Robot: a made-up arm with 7 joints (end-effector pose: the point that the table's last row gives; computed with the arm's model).
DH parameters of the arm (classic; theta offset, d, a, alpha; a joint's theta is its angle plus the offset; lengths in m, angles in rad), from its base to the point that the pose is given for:
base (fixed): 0.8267 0 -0.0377 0
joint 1: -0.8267 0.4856 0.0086 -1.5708
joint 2: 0 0.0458 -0.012 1.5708
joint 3: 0 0.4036 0.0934 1.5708
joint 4: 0 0.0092 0.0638 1.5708
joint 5: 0 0.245 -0.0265 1.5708
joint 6: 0 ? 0.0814 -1.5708
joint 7: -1.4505 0 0.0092 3.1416
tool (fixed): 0.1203 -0.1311 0 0
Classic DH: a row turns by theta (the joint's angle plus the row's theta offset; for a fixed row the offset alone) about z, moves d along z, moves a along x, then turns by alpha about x.
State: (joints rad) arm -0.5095 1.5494 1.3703 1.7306 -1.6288 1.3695 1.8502
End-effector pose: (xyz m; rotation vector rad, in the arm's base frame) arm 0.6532 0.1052 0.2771 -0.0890 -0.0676 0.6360
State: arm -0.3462 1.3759 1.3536 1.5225 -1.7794 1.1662 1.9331
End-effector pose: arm 0.6056 0.2588 0.3683 -0.1419 -0.4128 0.9777
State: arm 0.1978 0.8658 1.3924 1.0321 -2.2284 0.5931 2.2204
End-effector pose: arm 0.1450 0.5223 0.5670 0.3092 -1.2156 2.1105
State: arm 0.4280 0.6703 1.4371 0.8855 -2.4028 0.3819 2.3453
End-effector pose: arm -0.0633 0.4762 0.5964 0.6354 -1.3234 2.6084
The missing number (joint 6, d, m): 0.0209
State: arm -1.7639 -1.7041 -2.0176 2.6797 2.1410 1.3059 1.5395
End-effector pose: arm 0.0244 0.7627 0.3946 1.7161 2.1122 -0.7428
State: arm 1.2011 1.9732 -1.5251 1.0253 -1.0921 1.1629 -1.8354
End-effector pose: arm 0.3950 0.0654 0.4949 -1.5672 -2.4817 -0.2558
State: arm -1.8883 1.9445 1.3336 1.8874 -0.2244 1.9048 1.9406
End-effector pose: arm 0.2803 -0.4691 0.2390 1.7514 0.3695 -0.6555
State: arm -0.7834 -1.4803 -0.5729 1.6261 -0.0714 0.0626 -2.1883
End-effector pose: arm -0.5061 0.1696 0.9179 -1.8752 1.7416 0.0889
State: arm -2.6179 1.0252 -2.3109 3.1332 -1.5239 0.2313 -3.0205
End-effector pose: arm -0.6039 -0.3679 0.9261 -1.6436 1.6002 -0.0900
